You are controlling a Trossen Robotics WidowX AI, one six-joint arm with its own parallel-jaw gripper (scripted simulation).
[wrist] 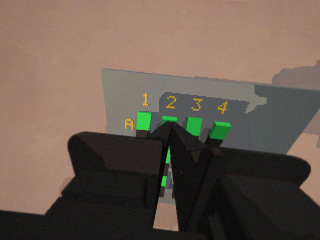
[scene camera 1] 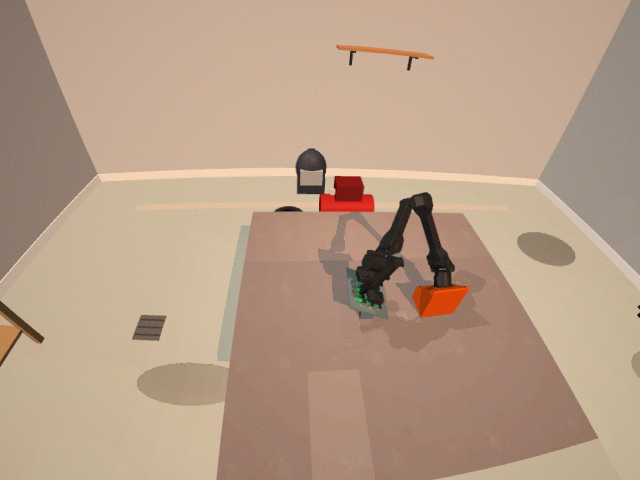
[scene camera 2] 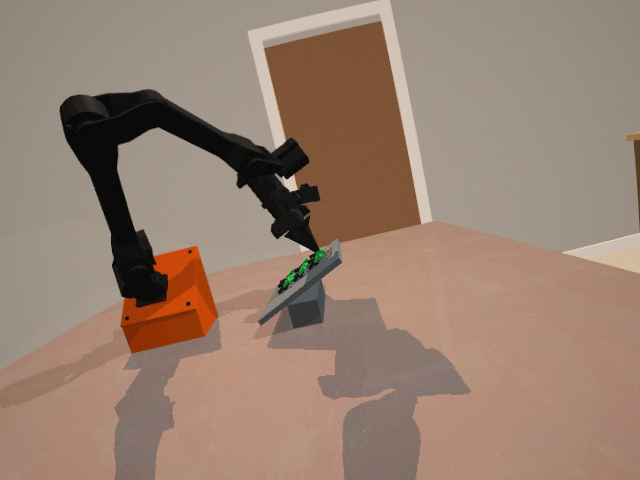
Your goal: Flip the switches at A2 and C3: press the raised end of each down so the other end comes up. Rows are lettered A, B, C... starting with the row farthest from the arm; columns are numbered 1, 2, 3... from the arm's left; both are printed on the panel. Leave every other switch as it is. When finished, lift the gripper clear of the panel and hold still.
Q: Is my gripper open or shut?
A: Shut.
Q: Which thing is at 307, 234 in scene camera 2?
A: My gripper.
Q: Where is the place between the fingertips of my gripper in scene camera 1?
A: At 360, 293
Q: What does my gripper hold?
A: Nothing.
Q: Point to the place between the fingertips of my gripper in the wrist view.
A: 170, 126
